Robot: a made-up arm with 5 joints.
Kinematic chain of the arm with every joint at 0, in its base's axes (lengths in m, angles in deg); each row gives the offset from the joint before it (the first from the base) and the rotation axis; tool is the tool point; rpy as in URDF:
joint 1: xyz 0.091 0 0.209 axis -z
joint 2: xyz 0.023 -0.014 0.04 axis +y
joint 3: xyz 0.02 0 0.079 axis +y
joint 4: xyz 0.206 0 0.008 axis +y
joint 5: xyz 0.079 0.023 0 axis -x
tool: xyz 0 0 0 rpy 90 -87.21 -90
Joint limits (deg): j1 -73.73..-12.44 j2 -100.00..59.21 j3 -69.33..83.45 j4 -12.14..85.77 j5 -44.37..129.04
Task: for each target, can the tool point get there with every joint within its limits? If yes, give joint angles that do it. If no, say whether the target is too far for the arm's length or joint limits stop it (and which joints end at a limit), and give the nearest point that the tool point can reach.
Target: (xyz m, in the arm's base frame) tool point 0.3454 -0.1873 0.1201
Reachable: no: joint limits stop it (at a limit: joint 1) | nearest point 0.2923 0.0536 0.1201 | short by 0.247 m
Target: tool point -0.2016 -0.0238 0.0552
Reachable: no: joint limits stop it (at a limit: joint 1, joint 2, joint 3) | nearest point -0.0398 -0.0196 0.1137 | short by 0.172 m
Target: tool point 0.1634 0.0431 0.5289
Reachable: yes | joints -24.67 -82.82 24.32 -4.53 -6.08
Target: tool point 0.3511 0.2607 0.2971
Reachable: yes | joints -43.67 33.30 -29.86 -1.54 91.94
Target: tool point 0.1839 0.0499 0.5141
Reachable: yes | joints -23.34 -74.19 9.80 38.01 20.11
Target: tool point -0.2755 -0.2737 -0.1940
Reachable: no: too far | nearest point -0.0035 -0.0706 0.0893 | short by 0.442 m
